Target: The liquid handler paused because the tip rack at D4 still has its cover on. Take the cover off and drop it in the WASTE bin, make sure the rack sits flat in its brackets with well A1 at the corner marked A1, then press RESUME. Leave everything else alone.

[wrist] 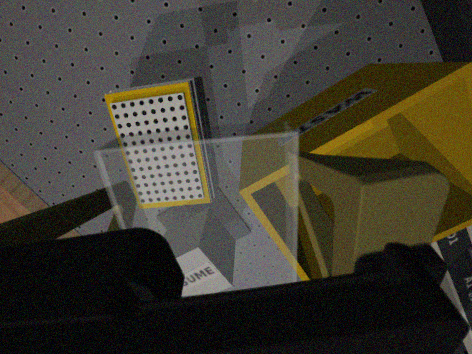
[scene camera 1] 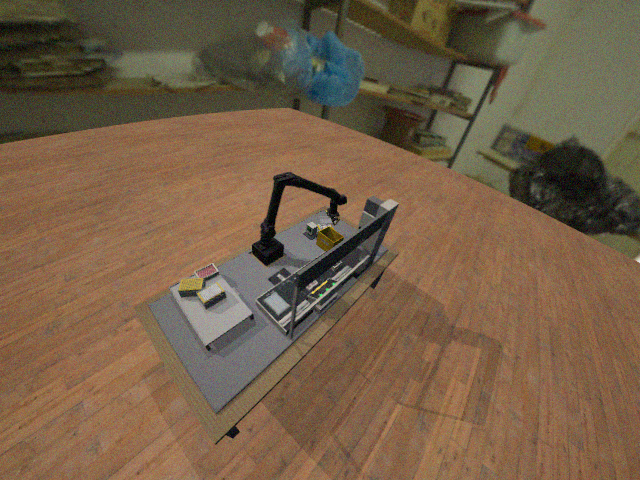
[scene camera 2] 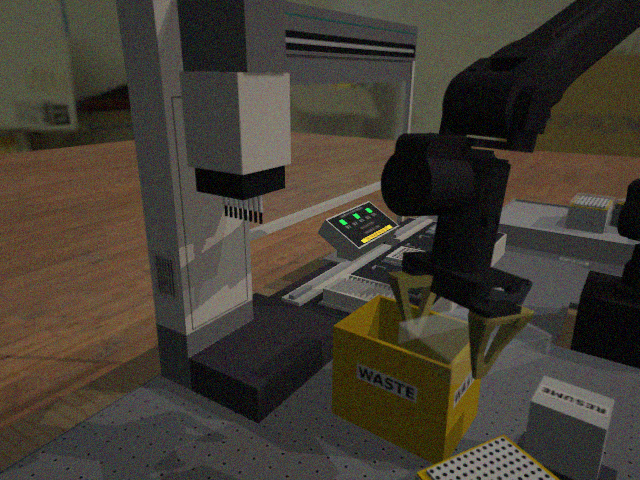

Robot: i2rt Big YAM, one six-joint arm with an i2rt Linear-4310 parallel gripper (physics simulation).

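Frame: origin at the arm's base, x ahead, y left, z up, level; millimetres.
Where they show: gripper, fingertip midpoint: (wrist: 207, 176) (scene camera 1: 332, 221) (scene camera 2: 443, 356); arm's base, origin of the base link: (scene camera 1: 266, 244).
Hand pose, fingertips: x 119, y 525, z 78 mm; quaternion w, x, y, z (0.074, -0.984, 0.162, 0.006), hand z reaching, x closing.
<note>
Things, the pixels of their top centre, and the offset from my fingertips. "spot": a spot on its surface instead.
- clear rack cover, middle of its top: (wrist: 212, 263) (scene camera 2: 473, 326) (scene camera 1: 328, 219) dx -15, dy -35, dz +26 mm
- yellow WASTE bin, middle of its top: (wrist: 378, 201) (scene camera 2: 409, 326) (scene camera 1: 331, 234) dx +85, dy -84, dz -31 mm
- uncovered tip rack, middle of its top: (wrist: 159, 154) (scene camera 2: 492, 476) dx -67, dy +12, dz -102 mm
- pipette head, middle of its top: (scene camera 2: 235, 72) (scene camera 1: 372, 212) dx +307, dy -2, dz +278 mm
- control panel with green lights, surface spot: (scene camera 2: 358, 230) spot: dx +406, dy -420, dz -49 mm
- low platform, middle of its top: (scene camera 2: 588, 220) (scene camera 1: 209, 300) dx +77, dy -1028, dz -100 mm
My gripper (scene camera 2: 444, 335) (scene camera 1: 333, 219) is shut on the clear rack cover (scene camera 2: 430, 333) (wrist: 199, 211), its fingers spread wide on the cover's sides. It holds the cover over the open top of the yellow WASTE bin (scene camera 2: 390, 381) (scene camera 1: 329, 237) (wrist: 340, 105), with the cover's lower part just inside the rim. The uncovered tip rack (wrist: 154, 116) (scene camera 2: 485, 459), white with a yellow frame, sits on the perforated deck beside the bin. The RESUME button (wrist: 199, 275) lies between the rack and the bin, seen through the cover.
The liquid handler's tower and pipette head (scene camera 2: 237, 124) stand left of the bin, with its dark base (scene camera 2: 261, 352) close by. A control panel with green lights (scene camera 2: 358, 230) and deck plates (scene camera 2: 361, 286) lie behind. A low platform (scene camera 1: 223, 319) with other racks stands at the far end.
</note>
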